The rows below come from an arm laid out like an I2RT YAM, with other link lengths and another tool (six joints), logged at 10 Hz.
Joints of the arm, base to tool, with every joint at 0 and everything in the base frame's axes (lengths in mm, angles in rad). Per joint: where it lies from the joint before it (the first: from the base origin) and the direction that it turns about. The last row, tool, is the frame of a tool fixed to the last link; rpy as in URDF.
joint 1: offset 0 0 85.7 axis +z
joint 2: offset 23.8 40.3 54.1 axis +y
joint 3: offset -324.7 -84.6 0 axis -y
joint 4: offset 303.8 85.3 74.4 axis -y
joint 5: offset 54 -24.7 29.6 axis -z
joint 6: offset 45.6 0 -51.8 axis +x
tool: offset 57 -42 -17 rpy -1.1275 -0.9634 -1.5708
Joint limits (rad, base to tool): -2.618..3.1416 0..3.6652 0..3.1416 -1.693..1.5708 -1.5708..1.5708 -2.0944..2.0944
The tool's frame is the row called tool.
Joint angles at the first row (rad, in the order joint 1, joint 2, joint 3, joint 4, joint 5, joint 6):
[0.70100 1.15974 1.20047 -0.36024 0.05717 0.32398]
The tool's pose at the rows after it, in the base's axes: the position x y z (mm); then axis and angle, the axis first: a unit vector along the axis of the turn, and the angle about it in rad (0 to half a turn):
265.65 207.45 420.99 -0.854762 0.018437 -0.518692 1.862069
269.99 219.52 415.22 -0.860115 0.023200 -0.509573 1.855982
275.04 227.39 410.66 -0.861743 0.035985 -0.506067 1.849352
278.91 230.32 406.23 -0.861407 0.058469 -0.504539 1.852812
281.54 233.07 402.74 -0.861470 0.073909 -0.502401 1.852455
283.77 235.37 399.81 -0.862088 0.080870 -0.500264 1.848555
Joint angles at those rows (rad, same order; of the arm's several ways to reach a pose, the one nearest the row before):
[0.72428 1.18425 1.19555 -0.31937 0.03408 0.35514]
[0.74227 1.21910 1.20464 -0.30531 0.04023 0.37254]
[0.74865 1.24684 1.21203 -0.28997 0.04660 0.39659]
[0.74894 1.26592 1.21737 -0.28685 0.06259 0.42808]
[0.74967 1.28000 1.22060 -0.28310 0.07079 0.45149]
[0.74861 1.28951 1.21997 -0.27540 0.06923 0.46335]

